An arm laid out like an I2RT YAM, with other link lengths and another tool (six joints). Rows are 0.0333 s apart.
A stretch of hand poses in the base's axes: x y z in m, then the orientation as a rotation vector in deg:
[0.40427, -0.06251, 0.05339, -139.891, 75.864, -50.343]
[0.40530, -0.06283, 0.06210, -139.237, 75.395, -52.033]
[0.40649, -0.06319, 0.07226, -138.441, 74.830, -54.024]
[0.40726, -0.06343, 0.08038, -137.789, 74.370, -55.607]
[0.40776, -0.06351, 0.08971, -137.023, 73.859, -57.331]
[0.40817, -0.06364, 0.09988, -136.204, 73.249, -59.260]
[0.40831, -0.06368, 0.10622, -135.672, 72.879, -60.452]
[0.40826, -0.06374, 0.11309, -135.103, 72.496, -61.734]
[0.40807, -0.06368, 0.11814, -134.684, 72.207, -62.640]
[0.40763, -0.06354, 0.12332, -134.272, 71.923, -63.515]
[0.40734, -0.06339, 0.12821, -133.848, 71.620, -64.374]
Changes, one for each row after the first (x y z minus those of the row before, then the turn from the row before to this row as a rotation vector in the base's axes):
[0.00103, -0.00032, 0.00871, -0.380, -1.232, 0.001]
[0.00119, -0.00036, 0.01016, -0.450, -1.462, 0.000]
[0.00077, -0.00024, 0.00812, -0.360, -1.170, 0.000]
[0.00050, -0.00008, 0.00933, -0.369, -1.303, -0.003]
[0.00041, -0.00013, 0.01017, -0.458, -1.439, 0.017]
[0.00014, -0.00004, 0.00634, -0.277, -0.898, 0.000]
[-0.00005, -0.00006, 0.00687, -0.311, -0.957, -0.015]
[-0.00019, 0.00006, 0.00505, -0.213, -0.689, -0.001]
[-0.00044, 0.00014, 0.00518, -0.205, -0.669, 0.001]
[-0.00029, 0.00015, 0.00489, -0.191, -0.673, 0.015]

